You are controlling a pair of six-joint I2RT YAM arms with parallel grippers.
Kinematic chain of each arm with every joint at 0, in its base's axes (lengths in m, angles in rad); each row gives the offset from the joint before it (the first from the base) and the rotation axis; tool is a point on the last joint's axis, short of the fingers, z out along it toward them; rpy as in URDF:
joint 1: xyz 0 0 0.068 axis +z
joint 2: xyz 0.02 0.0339 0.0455 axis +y
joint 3: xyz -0.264 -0.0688 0 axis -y
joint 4: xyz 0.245 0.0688 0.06 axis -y
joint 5: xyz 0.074 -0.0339 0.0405 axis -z
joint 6: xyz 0.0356 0 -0.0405 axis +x
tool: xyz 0 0 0 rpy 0 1.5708 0
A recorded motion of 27 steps. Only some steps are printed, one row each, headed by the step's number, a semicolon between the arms.
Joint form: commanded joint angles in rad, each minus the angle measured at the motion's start. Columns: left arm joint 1, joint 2, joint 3, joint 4, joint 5, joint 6; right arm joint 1, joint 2, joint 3, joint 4, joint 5, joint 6.
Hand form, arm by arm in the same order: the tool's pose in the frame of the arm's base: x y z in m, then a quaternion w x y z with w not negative. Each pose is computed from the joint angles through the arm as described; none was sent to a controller.
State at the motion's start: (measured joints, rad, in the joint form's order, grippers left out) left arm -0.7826 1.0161 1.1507 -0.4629 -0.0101 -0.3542; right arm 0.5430 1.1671 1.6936 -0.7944 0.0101 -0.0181
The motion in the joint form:
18: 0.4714 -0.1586 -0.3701 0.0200 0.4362 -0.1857; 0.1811 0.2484 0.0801 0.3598 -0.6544 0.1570
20: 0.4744 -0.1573 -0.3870 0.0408 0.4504 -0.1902; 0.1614 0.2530 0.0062 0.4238 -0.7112 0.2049
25: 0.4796 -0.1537 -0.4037 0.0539 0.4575 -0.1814; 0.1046 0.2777 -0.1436 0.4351 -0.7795 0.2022
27: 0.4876 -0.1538 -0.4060 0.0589 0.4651 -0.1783; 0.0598 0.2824 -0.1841 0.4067 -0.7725 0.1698
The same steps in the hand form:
18: 0.1749 -0.0717 0.3013 0.37106 0.00890 0.85210 -0.36901; 0.2029 0.2080 0.5086 0.48840 -0.40673 0.60422 0.48058
20: 0.1759 -0.0719 0.2973 0.36866 0.00964 0.85062 -0.37475; 0.2138 0.2118 0.4906 0.46210 -0.40134 0.61124 0.50178
25: 0.1771 -0.0715 0.2923 0.36676 0.01208 0.85180 -0.37387; 0.2407 0.2131 0.4358 0.39884 -0.39186 0.66085 0.50064
27: 0.1777 -0.0703 0.2920 0.36830 0.01227 0.85067 -0.37492; 0.2525 0.2036 0.4180 0.39107 -0.37991 0.68706 0.48029

